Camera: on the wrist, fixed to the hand. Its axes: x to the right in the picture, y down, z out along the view.
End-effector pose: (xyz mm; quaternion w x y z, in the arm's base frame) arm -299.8 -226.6 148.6 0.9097 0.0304 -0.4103 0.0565
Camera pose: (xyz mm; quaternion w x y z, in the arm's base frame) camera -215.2 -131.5 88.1 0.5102 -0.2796 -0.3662 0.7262
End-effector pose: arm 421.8 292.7 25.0 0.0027 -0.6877 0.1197 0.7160
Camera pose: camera 517.7 189.5 18.7 0.5254 0.2927 -0.6036 -0.5234
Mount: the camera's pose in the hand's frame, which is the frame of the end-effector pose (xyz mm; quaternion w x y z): 17.6 83.0 -112.6 0.6469 0.0074 -0.0859 0.7577
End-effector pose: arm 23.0 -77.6 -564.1 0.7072 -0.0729 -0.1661 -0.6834
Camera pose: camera 120.7 -126.8 -653.1 0.9615 -0.2265 -0.1180 0.1012
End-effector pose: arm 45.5 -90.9 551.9 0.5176 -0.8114 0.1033 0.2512
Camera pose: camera 58.9 -226.4 515.5 0.1594 -0.4212 0.6390 0.6236
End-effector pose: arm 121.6 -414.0 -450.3 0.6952 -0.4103 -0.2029 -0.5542
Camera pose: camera 185.3 -510.1 -531.4 0.8553 -0.4616 0.1158 0.2050
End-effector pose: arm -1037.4 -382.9 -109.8 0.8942 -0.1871 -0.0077 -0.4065
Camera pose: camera -980.6 -384.3 -238.8 0.8872 -0.1552 0.0570 0.4307
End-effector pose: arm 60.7 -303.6 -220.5 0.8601 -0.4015 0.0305 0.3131
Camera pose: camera 50.5 -334.5 -357.7 0.3248 -0.2034 0.2524 0.8885
